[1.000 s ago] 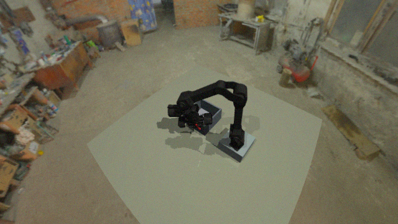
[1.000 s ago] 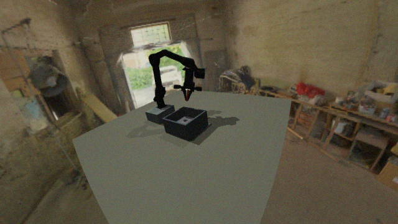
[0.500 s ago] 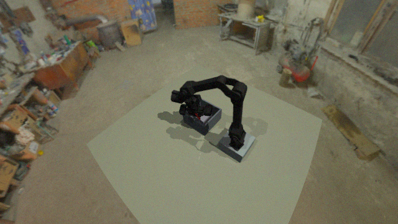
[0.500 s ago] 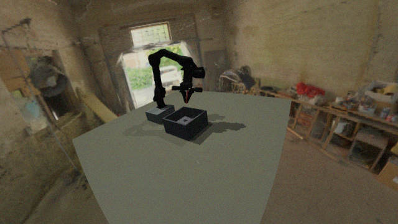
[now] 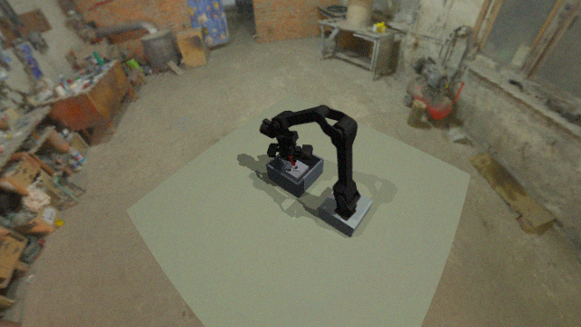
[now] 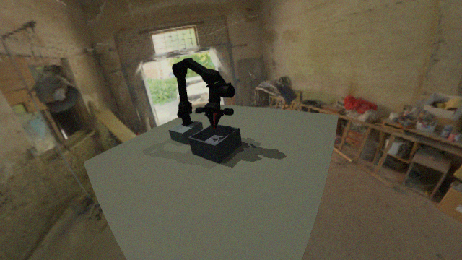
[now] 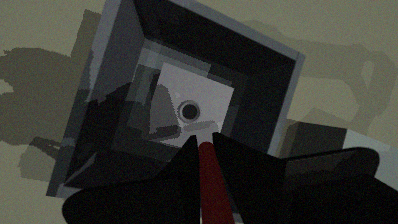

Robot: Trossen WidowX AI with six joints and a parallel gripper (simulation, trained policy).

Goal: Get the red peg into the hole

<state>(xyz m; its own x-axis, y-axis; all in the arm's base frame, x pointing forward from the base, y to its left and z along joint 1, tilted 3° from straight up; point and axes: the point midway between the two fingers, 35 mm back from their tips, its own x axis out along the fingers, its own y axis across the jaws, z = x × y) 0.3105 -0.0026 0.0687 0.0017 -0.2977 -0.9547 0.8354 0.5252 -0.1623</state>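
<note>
Right now the light plate is 7 cm below my gripper tip, 1 cm to the right of it and 1 cm ahead of it. From my gripper tip the other things lie so: dark box 9 cm below, 1 cm to the right, 1 cm ahead; red peg 3 cm above, 2 cm to the left, 1 cm behind.
</note>
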